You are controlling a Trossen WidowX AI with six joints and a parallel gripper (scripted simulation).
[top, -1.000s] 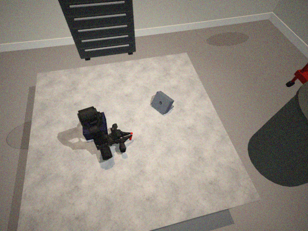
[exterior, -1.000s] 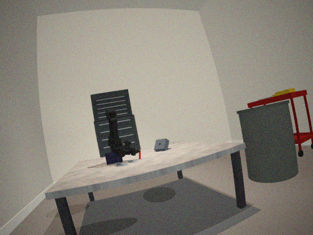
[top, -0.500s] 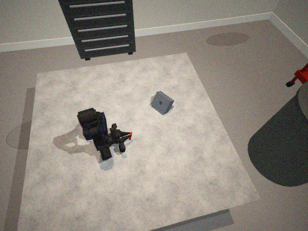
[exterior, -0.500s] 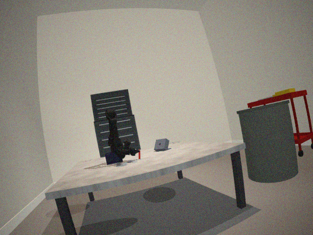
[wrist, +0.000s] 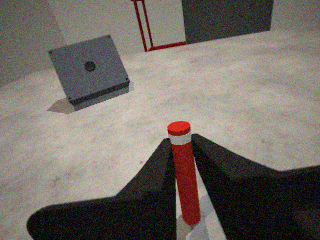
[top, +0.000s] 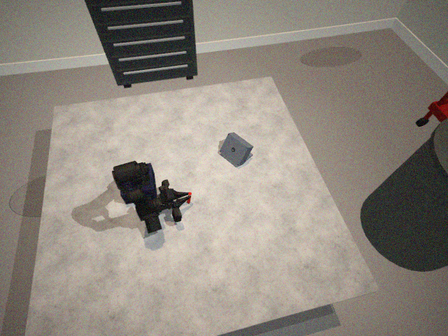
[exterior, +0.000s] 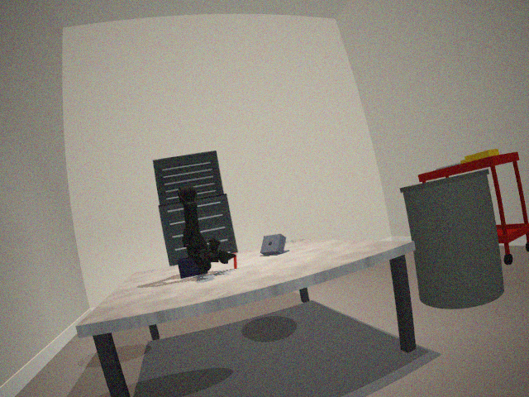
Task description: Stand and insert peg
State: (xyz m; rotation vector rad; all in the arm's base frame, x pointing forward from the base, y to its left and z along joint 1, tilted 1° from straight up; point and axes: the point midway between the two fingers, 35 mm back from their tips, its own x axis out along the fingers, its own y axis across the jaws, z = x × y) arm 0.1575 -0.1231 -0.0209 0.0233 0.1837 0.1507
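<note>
Now: gripper tip 10 mm above the red peg. Round my gripper tip: grey sloped panel (280 mm ahead, 200 mm to the left, 10 mm below).
</note>
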